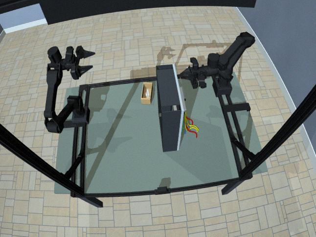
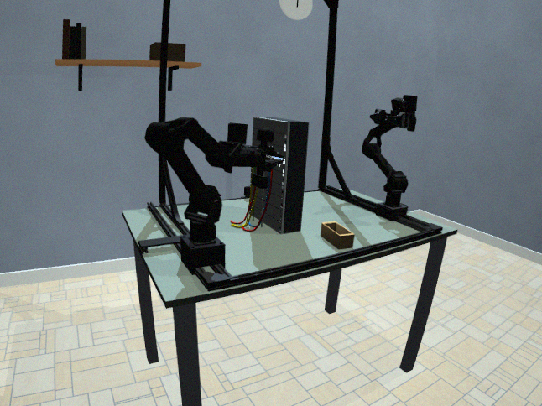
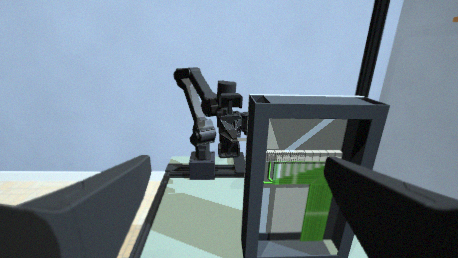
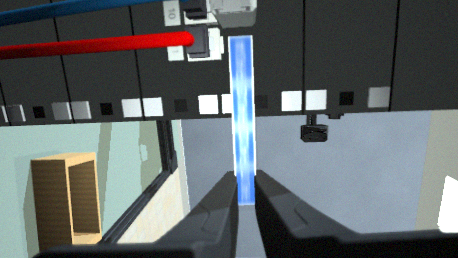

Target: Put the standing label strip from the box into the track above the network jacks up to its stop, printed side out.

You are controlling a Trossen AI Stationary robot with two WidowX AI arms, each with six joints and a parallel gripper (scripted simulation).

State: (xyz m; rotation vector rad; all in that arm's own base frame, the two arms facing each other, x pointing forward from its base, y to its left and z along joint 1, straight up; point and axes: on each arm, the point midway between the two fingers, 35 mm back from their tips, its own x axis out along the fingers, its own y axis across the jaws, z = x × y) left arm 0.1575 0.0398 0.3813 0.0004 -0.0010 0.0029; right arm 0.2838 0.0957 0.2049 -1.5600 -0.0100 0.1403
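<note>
Right now the blue-white label strip is 30 mm behind my right hand and 30 mm to the left of it. The rest, counted from my right hand: box: 130 mm ahead, 190 mm to the left, 270 mm below.
</note>
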